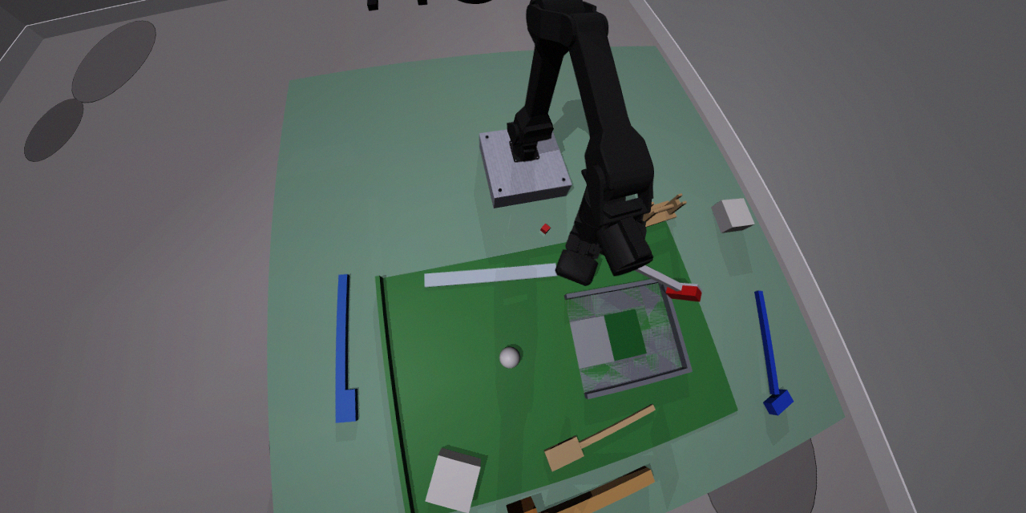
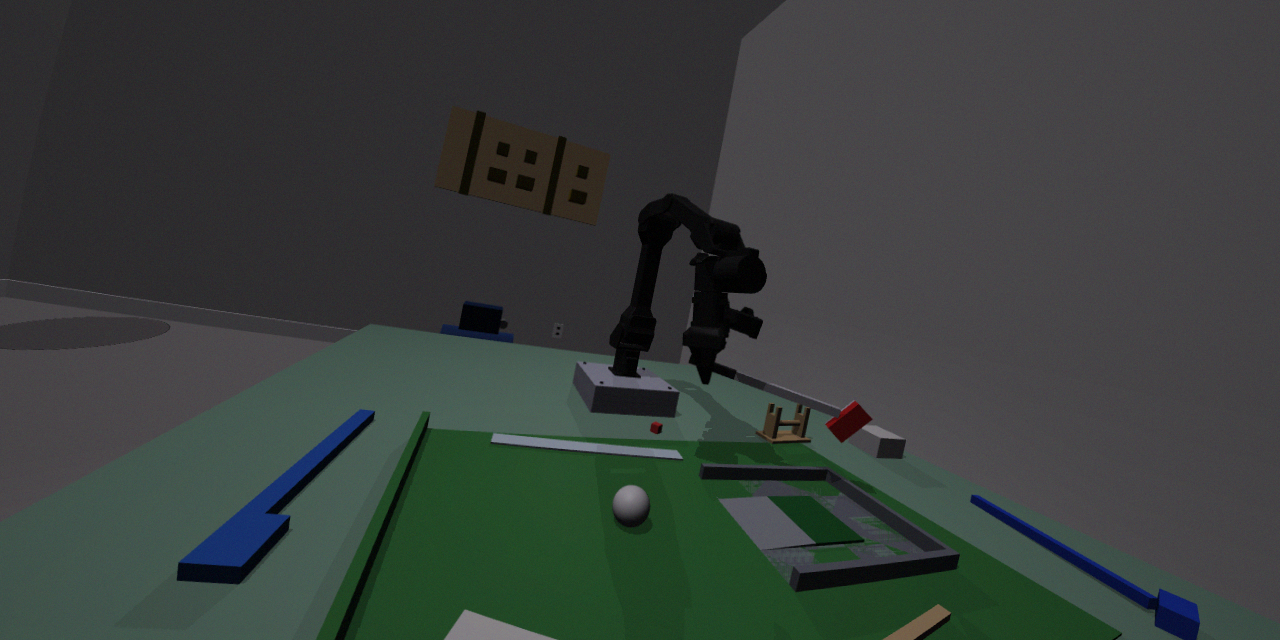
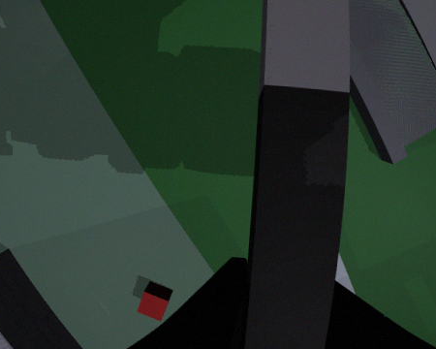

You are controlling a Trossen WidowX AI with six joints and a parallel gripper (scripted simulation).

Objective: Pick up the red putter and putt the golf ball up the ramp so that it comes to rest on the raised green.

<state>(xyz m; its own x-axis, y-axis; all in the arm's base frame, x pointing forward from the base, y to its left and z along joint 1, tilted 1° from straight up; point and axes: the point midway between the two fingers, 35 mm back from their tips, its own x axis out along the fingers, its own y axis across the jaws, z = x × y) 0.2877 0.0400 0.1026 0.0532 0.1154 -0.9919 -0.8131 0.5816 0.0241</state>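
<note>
My gripper tip is 9 cm past the small red cube, 3 cm to the left of it and 12 cm above it. From my gripper tip the other things lie so: white golf ball (18 cm ahead, 18 cm to the right, 10 cm below); red putter (7 cm ahead, 10 cm to the left, 1 cm above); wooden stand (8 cm behind, 27 cm to the left, 9 cm below).
</note>
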